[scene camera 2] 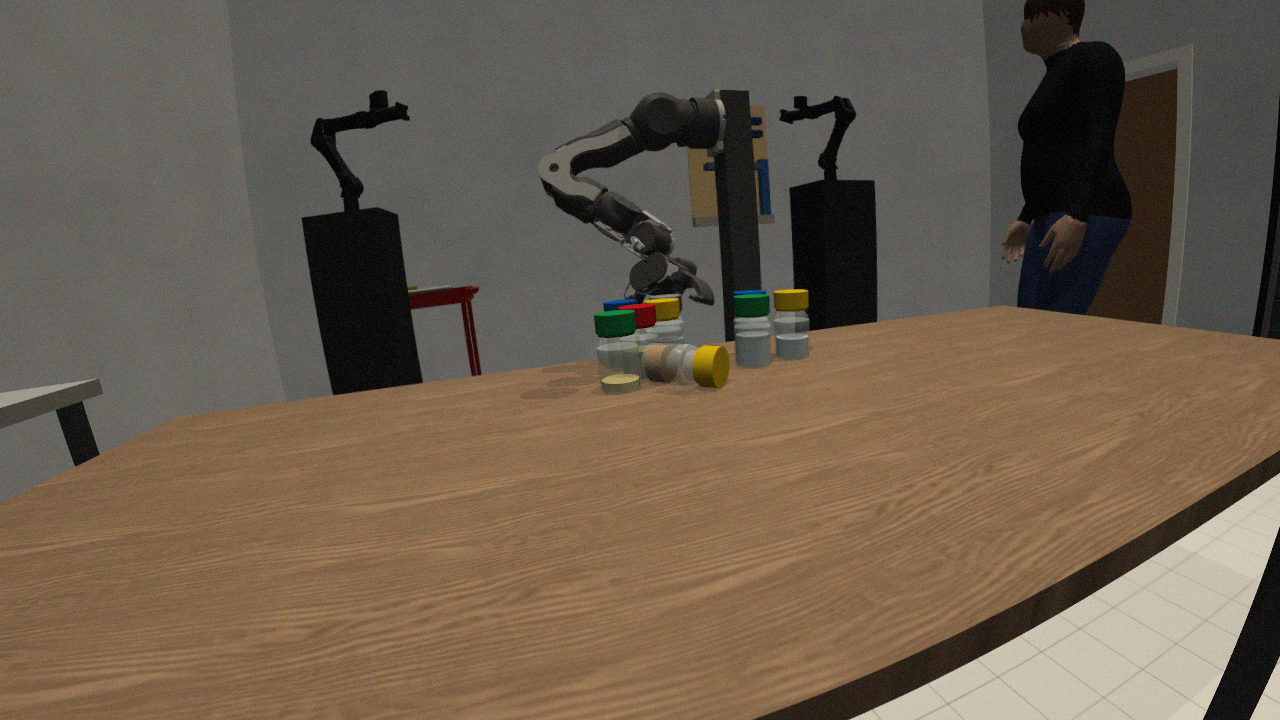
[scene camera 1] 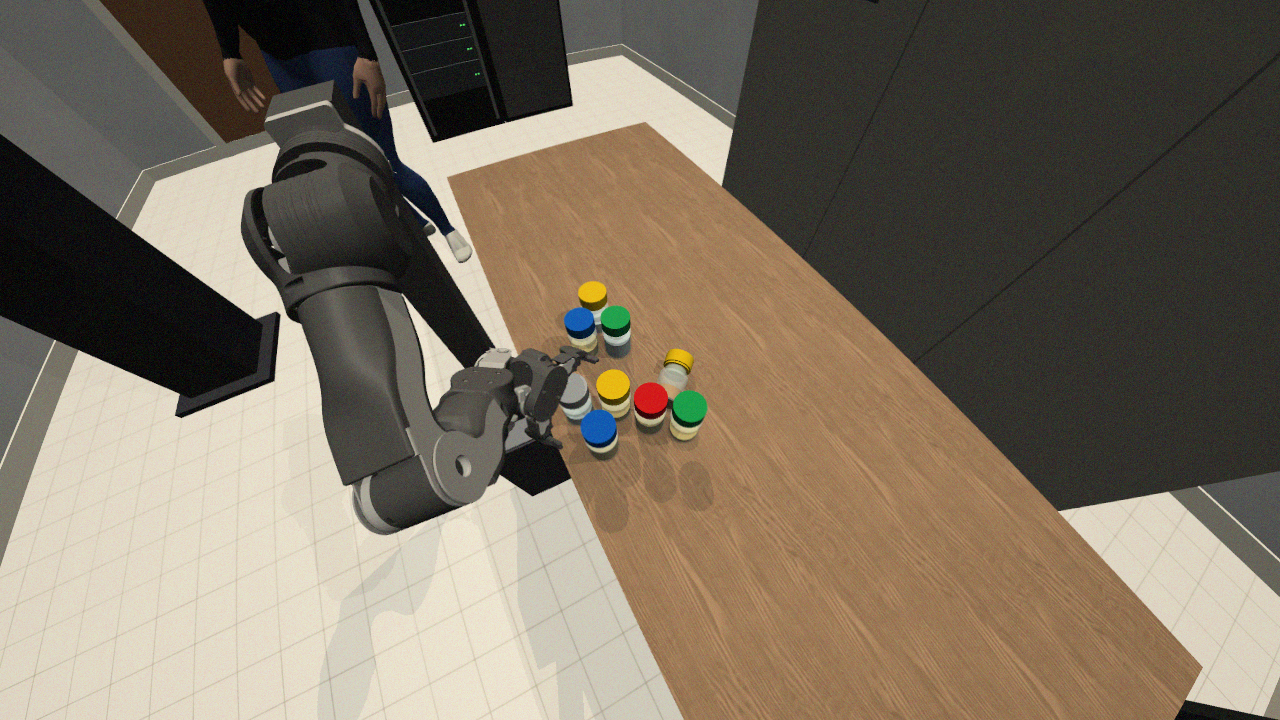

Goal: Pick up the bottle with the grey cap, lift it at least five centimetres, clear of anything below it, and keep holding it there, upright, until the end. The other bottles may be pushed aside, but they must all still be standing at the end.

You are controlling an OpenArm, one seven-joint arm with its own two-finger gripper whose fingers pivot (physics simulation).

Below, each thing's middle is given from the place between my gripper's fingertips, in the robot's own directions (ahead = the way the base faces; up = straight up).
My hand is 10 mm short of the grey-capped bottle [scene camera 1: 576,402] and 10 mm above it. Also, from my hand: dark box [scene camera 1: 533,467]: 130 mm behind, 200 mm to the left, 580 mm below; then green-capped bottle [scene camera 2: 618,352]: 160 mm ahead, 120 mm to the right, 10 mm below.
